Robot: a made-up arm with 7 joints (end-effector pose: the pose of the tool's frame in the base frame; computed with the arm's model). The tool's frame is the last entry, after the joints.
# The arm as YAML. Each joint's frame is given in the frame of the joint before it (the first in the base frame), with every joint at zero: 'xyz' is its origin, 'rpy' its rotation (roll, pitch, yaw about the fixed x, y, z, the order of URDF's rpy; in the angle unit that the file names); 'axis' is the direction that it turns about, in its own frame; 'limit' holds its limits. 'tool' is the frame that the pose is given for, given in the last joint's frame.
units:
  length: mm
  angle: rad
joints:
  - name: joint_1
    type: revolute
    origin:
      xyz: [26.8, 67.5, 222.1]
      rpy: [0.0, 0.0, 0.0]
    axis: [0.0, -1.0, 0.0]
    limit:
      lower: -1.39
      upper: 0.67
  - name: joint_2
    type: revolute
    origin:
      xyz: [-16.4, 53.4, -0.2]
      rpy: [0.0, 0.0, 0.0]
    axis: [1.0, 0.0, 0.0]
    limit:
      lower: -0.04
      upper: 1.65
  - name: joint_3
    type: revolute
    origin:
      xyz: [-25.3, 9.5, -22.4]
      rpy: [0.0, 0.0, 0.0]
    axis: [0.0, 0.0, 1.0]
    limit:
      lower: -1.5
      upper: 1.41
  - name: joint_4
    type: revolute
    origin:
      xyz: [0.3, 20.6, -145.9]
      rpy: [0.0, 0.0, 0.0]
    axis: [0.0, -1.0, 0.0]
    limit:
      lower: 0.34
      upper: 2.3
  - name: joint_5
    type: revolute
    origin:
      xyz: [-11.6, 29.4, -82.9]
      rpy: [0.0, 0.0, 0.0]
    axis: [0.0, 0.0, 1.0]
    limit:
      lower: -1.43
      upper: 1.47
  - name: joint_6
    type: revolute
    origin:
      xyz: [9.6, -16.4, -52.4]
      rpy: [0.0, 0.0, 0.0]
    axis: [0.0, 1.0, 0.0]
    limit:
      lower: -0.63
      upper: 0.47
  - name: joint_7
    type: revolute
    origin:
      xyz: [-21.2, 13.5, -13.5]
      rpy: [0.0, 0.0, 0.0]
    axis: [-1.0, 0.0, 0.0]
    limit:
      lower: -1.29
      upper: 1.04
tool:
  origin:
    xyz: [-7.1, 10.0, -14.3]
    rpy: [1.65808, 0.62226, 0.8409]
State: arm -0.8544 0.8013 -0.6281 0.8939 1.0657 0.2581 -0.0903
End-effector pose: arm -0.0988 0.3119 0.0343 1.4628 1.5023 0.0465
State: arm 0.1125 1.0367 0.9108 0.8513 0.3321 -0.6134 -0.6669
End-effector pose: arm 0.0091 0.4423 0.1889 0.7983 -0.6549 2.8233
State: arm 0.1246 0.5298 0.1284 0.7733 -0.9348 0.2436 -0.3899
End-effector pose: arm 0.0932 0.3496 0.0296 2.5550 -0.1363 0.6923
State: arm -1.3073 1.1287 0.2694 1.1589 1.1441 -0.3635 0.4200
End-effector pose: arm 0.0292 0.3880 0.1246 1.2096 0.4243 0.4894
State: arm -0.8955 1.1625 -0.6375 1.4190 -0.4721 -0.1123 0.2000
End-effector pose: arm 0.0099 0.3044 0.0484 1.4893 -0.2720 -1.2685
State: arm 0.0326 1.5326 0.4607 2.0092 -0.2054 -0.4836 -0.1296
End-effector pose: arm 0.0990 0.2330 0.3545 1.5642 -2.3865 0.5948
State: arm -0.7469 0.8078 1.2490 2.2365 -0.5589 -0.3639 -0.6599
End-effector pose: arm 0.0230 0.2878 0.3096 -1.6938 2.0284 -1.5056
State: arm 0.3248 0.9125 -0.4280 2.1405 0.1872 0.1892 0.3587
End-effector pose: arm 0.1634 0.2022 0.1859 1.0957 -1.1631 0.0670
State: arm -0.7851 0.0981 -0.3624 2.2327 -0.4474 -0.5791 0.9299
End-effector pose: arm 0.0550 0.1239 0.0939 0.5290 -1.1979 -0.2894
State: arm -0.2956 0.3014 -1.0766 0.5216 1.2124 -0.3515 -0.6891
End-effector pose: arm -0.0412 0.1987 -0.0857 1.5421 1.0157 0.7666
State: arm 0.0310 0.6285 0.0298 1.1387 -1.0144 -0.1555 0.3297
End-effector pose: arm 0.1352 0.3326 0.0639 2.1914 -0.5940 -0.1312
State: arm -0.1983 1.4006 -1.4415 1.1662 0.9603 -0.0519 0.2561
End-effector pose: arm 0.0073 0.3514 0.0525 1.4877 0.8030 -0.4560
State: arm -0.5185 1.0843 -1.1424 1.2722 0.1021 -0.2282 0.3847
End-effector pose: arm -0.0185 0.2806 0.0033 1.0856 0.1444 -1.1292
